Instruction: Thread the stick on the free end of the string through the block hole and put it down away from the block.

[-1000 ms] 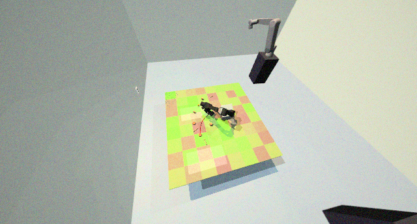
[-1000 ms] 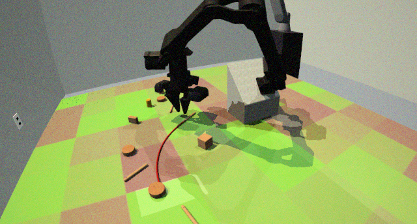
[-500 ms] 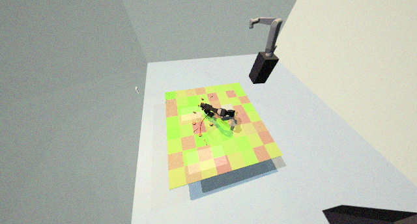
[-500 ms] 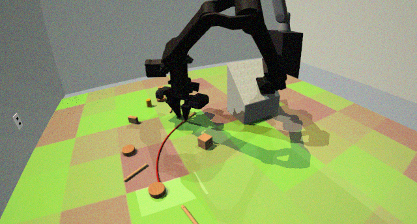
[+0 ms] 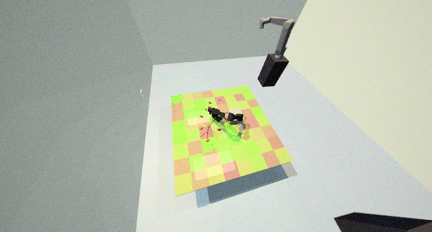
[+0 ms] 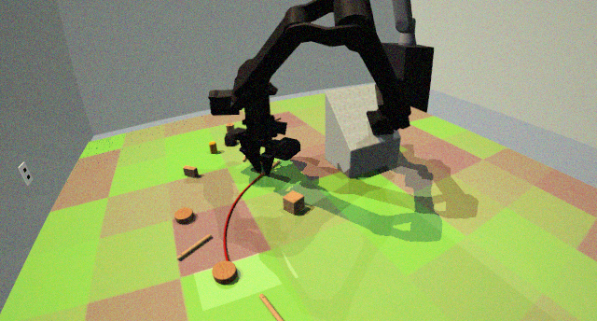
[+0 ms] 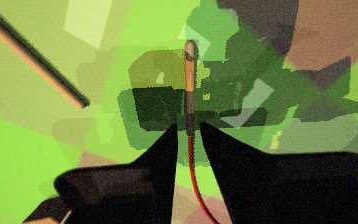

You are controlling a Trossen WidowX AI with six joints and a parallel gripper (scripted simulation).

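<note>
Now: gripper tip 180 mm short of the small block, 70 mm to the left of it and 10 mm below it. From my gripper tip the other things lie so: round wooden button: 140 mm ahead, 280 mm to the left, 10 mm above; thin wooden stick: 10 mm behind, 10 mm to the right.
</note>
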